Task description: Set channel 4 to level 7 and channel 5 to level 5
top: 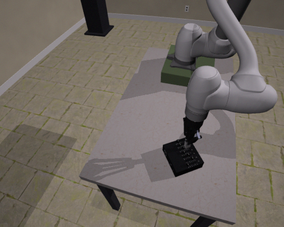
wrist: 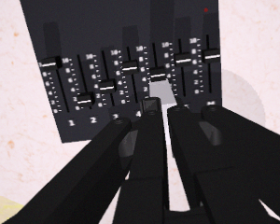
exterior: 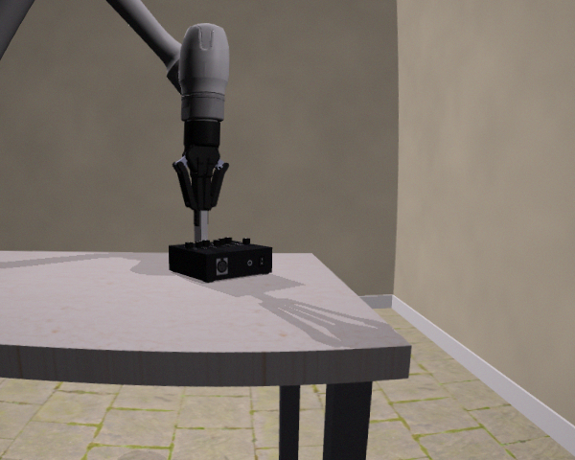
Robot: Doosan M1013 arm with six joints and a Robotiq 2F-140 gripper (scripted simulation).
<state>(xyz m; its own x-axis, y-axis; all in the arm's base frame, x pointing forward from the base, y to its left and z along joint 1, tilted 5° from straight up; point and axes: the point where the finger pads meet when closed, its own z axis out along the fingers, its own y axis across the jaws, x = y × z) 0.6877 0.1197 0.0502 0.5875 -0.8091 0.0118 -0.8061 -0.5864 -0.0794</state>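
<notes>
Right now my hand is 30 mm above the channel 5 fader cap, 10 mm to the left of it and 10 mm short of it. The rest, counted from my hand: channel 6 fader cap: 40 mm to the right, 30 mm below; channel 4 fader cap: 30 mm below, 30 mm ahead, 10 mm to the right; channel 3 fader cap: 40 mm ahead, 30 mm below, 10 mm to the left.
</notes>
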